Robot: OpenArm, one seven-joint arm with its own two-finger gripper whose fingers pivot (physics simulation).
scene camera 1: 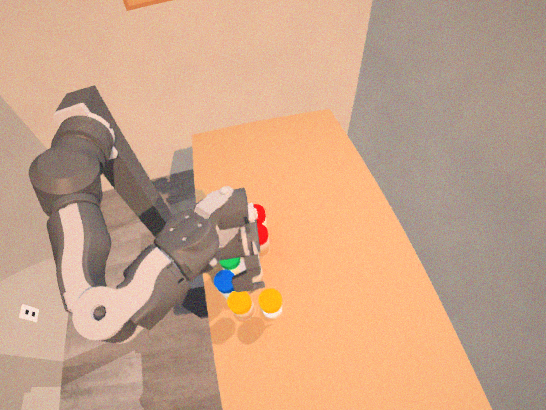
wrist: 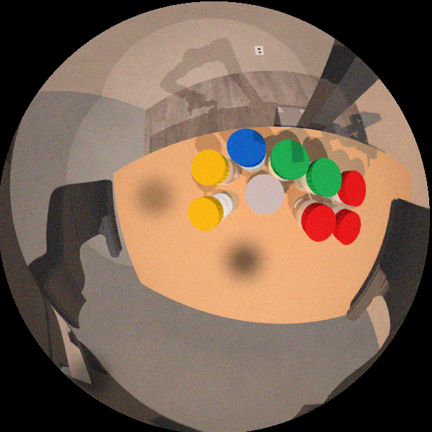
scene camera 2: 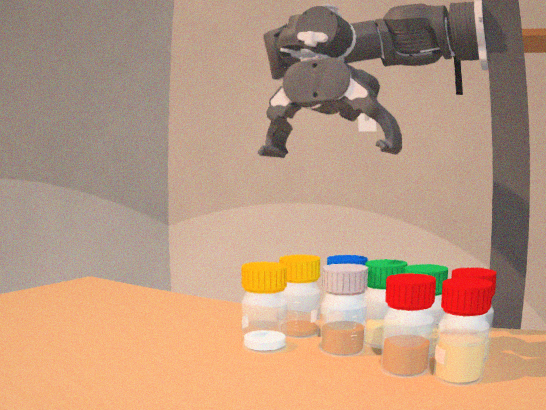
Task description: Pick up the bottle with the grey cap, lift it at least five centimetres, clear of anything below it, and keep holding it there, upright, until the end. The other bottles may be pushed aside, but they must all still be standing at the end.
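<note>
The bottle with the grey cap stands upright on the table among the other bottles, with brown contents. In scene camera 1 it is mostly or wholly hidden behind the gripper. My gripper is open and empty, high above the bottles, its fingers wide apart. In the wrist view the grey cap lies between the two fingers sideways, but nearer the top of the picture than the fingertips.
Around it stand two yellow-capped bottles, a blue-capped one, two green-capped ones and several red-capped ones, all upright. The table edge runs close behind the blue cap.
</note>
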